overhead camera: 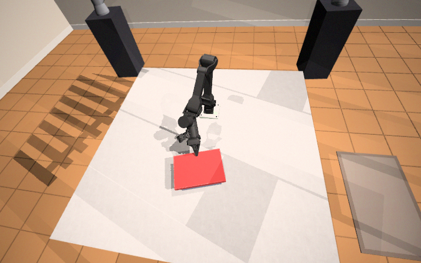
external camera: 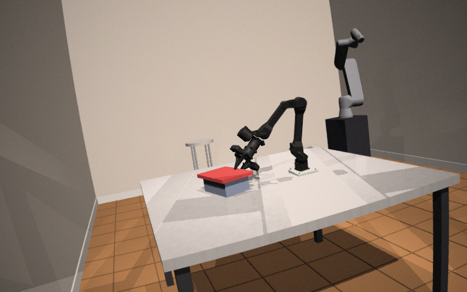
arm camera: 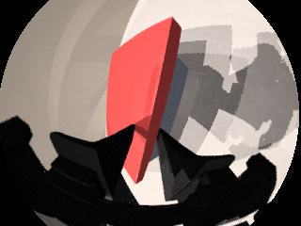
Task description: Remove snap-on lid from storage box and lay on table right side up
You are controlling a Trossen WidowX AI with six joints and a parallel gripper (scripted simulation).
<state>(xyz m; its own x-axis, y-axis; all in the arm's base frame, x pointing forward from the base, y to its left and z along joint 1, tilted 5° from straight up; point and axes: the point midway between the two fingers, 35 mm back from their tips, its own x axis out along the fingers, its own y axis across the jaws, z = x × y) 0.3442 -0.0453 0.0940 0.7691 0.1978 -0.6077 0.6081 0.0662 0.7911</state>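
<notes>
My gripper tip is 7 cm short of the red lid, 1 cm to the right of it and 1 cm below it. Round my gripper tip: blue-grey storage box 7 cm ahead, 1 cm to the left, 4 cm below.
</notes>
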